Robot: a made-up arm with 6 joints.
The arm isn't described. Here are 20 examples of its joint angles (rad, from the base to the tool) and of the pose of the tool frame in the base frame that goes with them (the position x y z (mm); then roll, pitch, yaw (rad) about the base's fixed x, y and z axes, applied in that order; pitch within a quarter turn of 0, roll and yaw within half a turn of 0).
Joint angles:
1: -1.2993 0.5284 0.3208 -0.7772 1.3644 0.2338
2: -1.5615 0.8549 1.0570 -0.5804 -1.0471 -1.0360
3: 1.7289 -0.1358 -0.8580 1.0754 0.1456 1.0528
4: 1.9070 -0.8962 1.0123 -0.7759 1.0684 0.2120
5: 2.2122 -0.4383 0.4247 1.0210 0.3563 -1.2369
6: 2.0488 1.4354 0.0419 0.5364 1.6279 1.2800
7: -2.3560 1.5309 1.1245 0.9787 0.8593 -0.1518
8: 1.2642 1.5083 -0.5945 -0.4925 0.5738 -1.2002
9: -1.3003 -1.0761 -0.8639 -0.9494 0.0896 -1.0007
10: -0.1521 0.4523 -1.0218 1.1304 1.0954 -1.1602
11: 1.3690 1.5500 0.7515 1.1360 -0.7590 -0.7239
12: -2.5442 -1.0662 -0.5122 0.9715 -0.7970 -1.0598
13: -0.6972 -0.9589 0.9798 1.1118 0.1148 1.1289
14: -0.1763 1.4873 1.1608 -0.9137 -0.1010 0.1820
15: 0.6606 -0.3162 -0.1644 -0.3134 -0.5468 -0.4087
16: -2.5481 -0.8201 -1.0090 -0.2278 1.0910 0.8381
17: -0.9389 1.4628 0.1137 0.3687 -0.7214 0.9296
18: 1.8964 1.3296 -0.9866 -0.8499 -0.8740 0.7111
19: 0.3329 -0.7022 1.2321 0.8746 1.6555 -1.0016
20: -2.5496 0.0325 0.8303 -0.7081 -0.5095 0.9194
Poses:
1: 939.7 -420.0 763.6 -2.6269 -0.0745 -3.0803
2: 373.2 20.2 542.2 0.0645 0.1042 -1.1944
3: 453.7 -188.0 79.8 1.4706 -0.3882 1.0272
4: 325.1 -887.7 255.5 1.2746 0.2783 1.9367
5: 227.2 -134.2 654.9 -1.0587 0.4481 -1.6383
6: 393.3 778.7 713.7 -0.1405 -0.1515 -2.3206
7: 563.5 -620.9 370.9 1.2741 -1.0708 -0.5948
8: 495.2 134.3 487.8 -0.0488 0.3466 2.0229
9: 30.4 209.8 760.0 3.0753 0.2154 0.4576
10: 81.9 -22.4 528.3 -0.9237 0.0201 -0.8558
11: 145.0 381.0 512.3 -1.9115 -0.7619 0.0245
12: 506.8 -114.7 352.0 2.1652 0.2272 2.5276
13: -302.3 632.8 902.1 -1.0896 -0.8457 -1.2172
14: 287.9 -51.4 -174.8 1.1052 -0.2481 -0.6710
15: 368.4 -29.1 903.1 -2.0970 0.0908 -0.6927
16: 915.3 192.0 365.0 3.1051 -0.2505 -1.9504
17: 729.4 -461.1 102.4 2.7548 -1.1578 -1.4310
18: 384.3 527.2 1043.1 -0.5009 0.6471 2.4375
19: -223.4 89.4 1047.9 -1.8406 -0.7888 -0.3223
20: 987.1 -105.9 423.9 0.0510 0.2075 1.9031
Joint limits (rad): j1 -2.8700..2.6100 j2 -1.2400..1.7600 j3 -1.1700..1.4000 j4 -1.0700..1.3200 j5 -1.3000..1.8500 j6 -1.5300..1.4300
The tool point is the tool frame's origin. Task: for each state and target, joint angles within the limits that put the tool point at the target. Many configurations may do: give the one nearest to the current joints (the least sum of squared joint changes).
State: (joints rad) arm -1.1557 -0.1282 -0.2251 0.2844 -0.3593 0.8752
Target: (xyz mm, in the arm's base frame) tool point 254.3 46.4 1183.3
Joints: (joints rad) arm -0.7605 -0.4652 -0.5742 0.8818 -0.3276 0.9326
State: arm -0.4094 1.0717 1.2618 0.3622 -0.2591 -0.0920
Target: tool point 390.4 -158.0 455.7
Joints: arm -0.5646 0.8061 1.3811 0.3975 -0.7330 -0.7507
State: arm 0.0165 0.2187 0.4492 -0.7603 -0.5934 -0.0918
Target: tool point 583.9 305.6 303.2
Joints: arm 0.3492 0.8341 0.5250 -0.7248 -0.4713 0.1172
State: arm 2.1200 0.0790 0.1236 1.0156 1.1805 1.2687
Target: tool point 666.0 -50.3 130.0
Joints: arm 2.2342 0.3982 -0.2623 1.3200 1.0119 0.8493
